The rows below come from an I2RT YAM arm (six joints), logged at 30 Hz.
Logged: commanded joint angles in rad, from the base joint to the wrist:
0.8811, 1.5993, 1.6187, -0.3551, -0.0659, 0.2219
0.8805, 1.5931, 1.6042, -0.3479, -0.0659, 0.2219
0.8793, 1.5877, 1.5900, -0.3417, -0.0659, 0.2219
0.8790, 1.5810, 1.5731, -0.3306, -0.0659, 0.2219
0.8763, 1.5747, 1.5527, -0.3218, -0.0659, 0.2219
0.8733, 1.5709, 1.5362, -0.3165, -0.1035, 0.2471
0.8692, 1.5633, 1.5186, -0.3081, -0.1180, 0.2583
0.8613, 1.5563, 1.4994, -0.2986, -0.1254, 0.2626
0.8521, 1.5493, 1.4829, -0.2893, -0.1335, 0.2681
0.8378, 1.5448, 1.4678, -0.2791, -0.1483, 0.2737
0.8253, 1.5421, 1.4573, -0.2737, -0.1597, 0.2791
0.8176, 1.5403, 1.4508, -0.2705, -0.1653, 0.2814
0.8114, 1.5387, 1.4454, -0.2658, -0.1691, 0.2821
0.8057, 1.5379, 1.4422, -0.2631, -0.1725, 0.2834
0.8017, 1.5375, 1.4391, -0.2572, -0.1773, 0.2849
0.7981, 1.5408, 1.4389, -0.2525, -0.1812, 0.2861
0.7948, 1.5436, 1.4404, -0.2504, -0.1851, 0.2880
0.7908, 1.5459, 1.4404, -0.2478, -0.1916, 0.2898
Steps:
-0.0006, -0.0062, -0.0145, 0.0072, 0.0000, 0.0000
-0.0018, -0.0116, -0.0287, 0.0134, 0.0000, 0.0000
-0.0021, -0.0183, -0.0456, 0.0245, 0.0000, 0.0000
-0.0048, -0.0246, -0.0660, 0.0333, 0.0000, 0.0000
-0.0078, -0.0284, -0.0825, 0.0386, -0.0376, 0.0252
-0.0119, -0.0360, -0.1001, 0.0470, -0.0521, 0.0364
-0.0198, -0.0430, -0.1193, 0.0565, -0.0595, 0.0407
-0.0290, -0.0500, -0.1358, 0.0658, -0.0676, 0.0462
-0.0433, -0.0545, -0.1509, 0.0760, -0.0824, 0.0518
-0.0558, -0.0572, -0.1614, 0.0814, -0.0938, 0.0572
-0.0635, -0.0590, -0.1679, 0.0846, -0.0994, 0.0595
-0.0697, -0.0606, -0.1733, 0.0893, -0.1032, 0.0602
-0.0754, -0.0614, -0.1765, 0.0920, -0.1066, 0.0615
-0.0794, -0.0618, -0.1796, 0.0979, -0.1114, 0.0630
-0.0830, -0.0585, -0.1798, 0.1026, -0.1153, 0.0642
-0.0863, -0.0557, -0.1783, 0.1047, -0.1192, 0.0661
-0.0903, -0.0534, -0.1783, 0.1073, -0.1257, 0.0679

